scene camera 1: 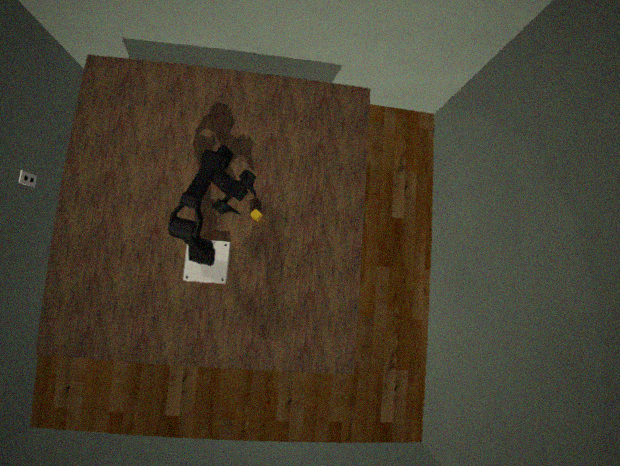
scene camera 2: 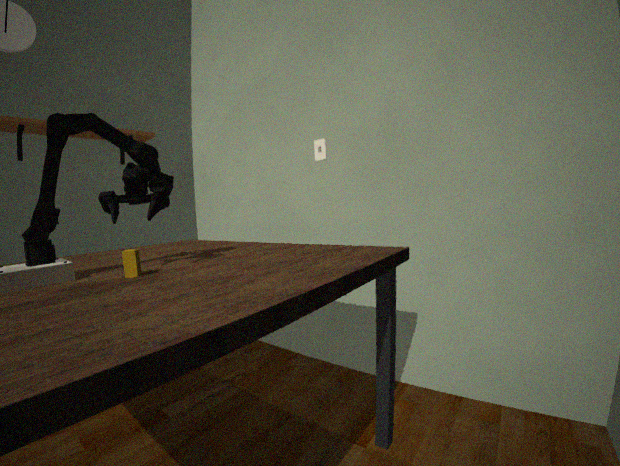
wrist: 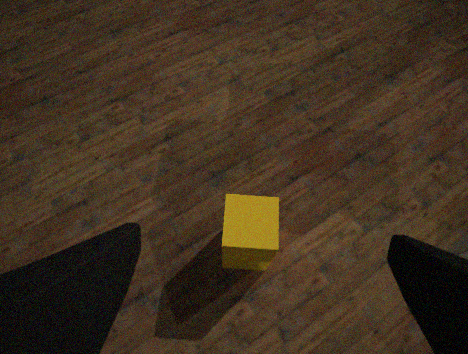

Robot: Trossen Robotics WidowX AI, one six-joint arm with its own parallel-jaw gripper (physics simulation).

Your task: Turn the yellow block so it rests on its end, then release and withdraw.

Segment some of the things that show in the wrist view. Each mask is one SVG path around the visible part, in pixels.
My gripper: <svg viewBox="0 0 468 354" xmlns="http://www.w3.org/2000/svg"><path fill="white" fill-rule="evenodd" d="M392 236L387 254L389 266L405 302L434 354L468 354L468 259L406 235ZM140 225L138 223L123 224L50 256L0 274L0 354L100 354L132 281L141 251Z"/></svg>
A yellow block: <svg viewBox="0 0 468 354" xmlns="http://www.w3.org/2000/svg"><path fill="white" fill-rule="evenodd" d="M226 194L222 234L222 268L266 271L279 250L279 197Z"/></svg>
